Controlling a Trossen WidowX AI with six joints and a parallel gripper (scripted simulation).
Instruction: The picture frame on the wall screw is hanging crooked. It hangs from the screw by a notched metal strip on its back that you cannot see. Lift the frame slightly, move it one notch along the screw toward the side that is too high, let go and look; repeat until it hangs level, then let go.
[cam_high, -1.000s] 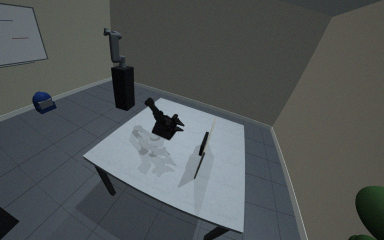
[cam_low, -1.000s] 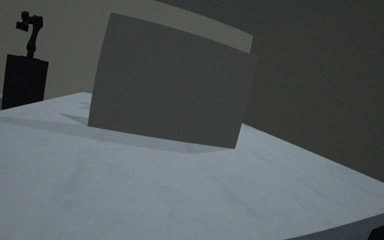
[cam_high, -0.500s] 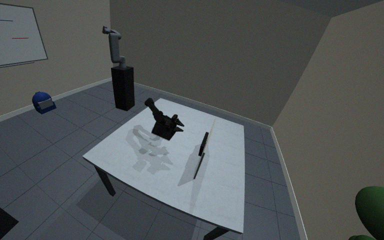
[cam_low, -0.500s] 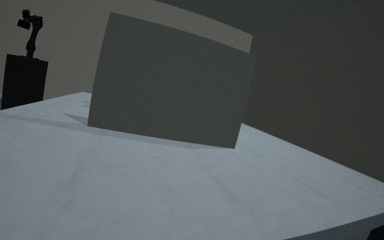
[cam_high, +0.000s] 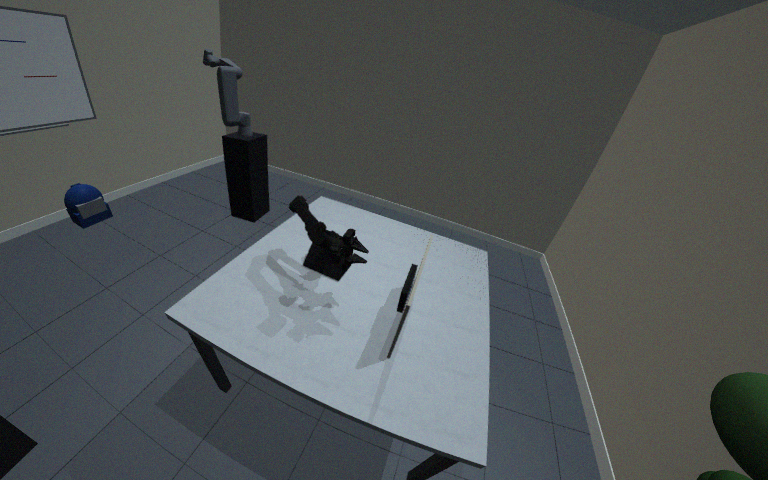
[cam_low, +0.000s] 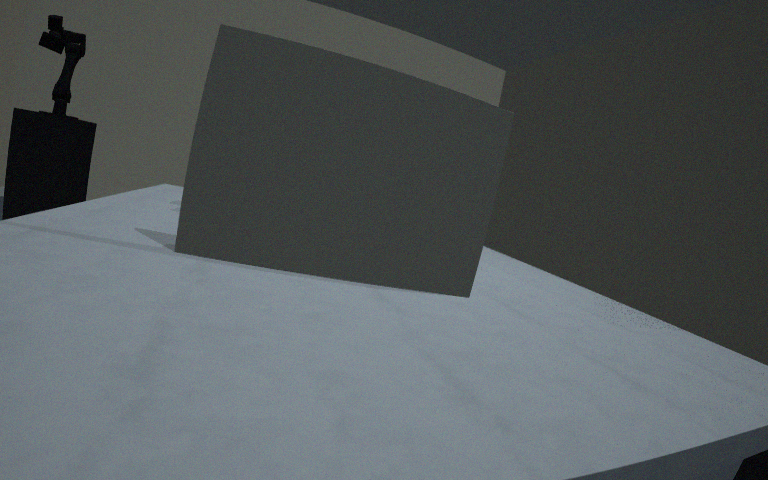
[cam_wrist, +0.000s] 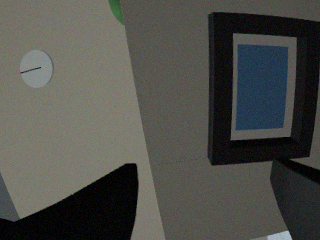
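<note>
The picture frame lies 19 cm ahead of my gripper tip, 1 cm to the right of it and 9 cm below it. Round my gripper tip: wall panel 20 cm ahead, 1 cm to the right, 11 cm below.
</note>
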